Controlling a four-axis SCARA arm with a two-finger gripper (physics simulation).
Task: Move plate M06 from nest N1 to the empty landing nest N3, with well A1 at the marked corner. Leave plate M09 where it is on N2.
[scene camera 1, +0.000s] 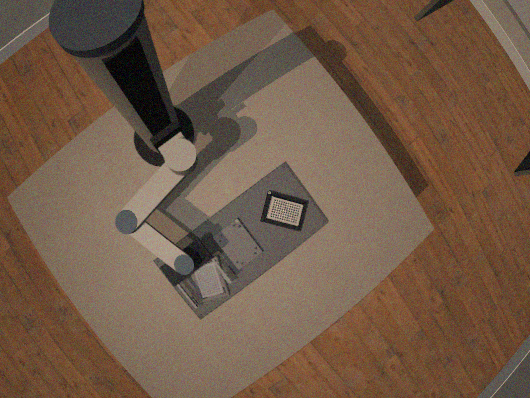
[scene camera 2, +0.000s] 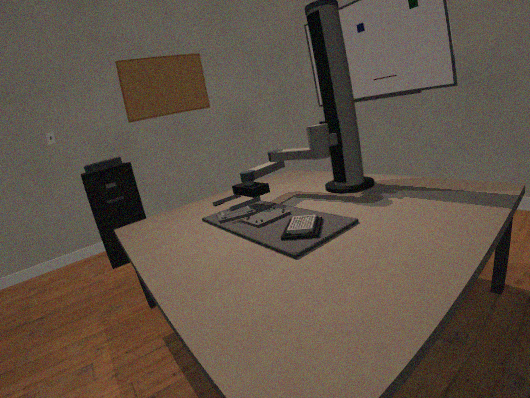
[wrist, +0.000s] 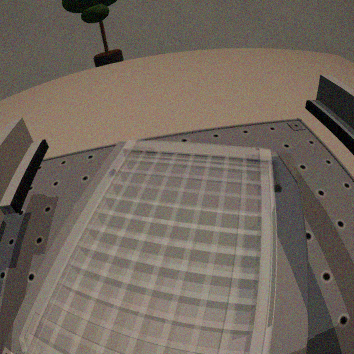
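A clear gridded plate (scene camera 1: 210,280) (scene camera 2: 237,215) (wrist: 185,235), apparently M06 on N1, lies at the board's far-left end; its label is unreadable. My gripper (scene camera 1: 208,281) (scene camera 2: 223,207) (wrist: 179,99) is open and empty, low above this plate. In the wrist view its fingers stand wide apart on either side, with gaps to the plate's edges, and the plate looks turned relative to them. The bare grey nest (scene camera 1: 241,245) (scene camera 2: 268,216), apparently N3, lies mid-board. A pale plate (scene camera 1: 285,211) (scene camera 2: 302,224), apparently M09, sits in a black nest (scene camera 1: 304,214) (scene camera 2: 300,237).
The dark perforated board (scene camera 1: 312,215) (scene camera 2: 295,251) (wrist: 260,131) lies on the beige table (scene camera 1: 325,300) (scene camera 2: 300,310) (wrist: 200,90). The arm's column (scene camera 1: 95,75) (scene camera 2: 345,100) stands behind the board. The forearm (scene camera 1: 160,245) (scene camera 2: 265,169) reaches over the board's left end. Shadows cross the nests.
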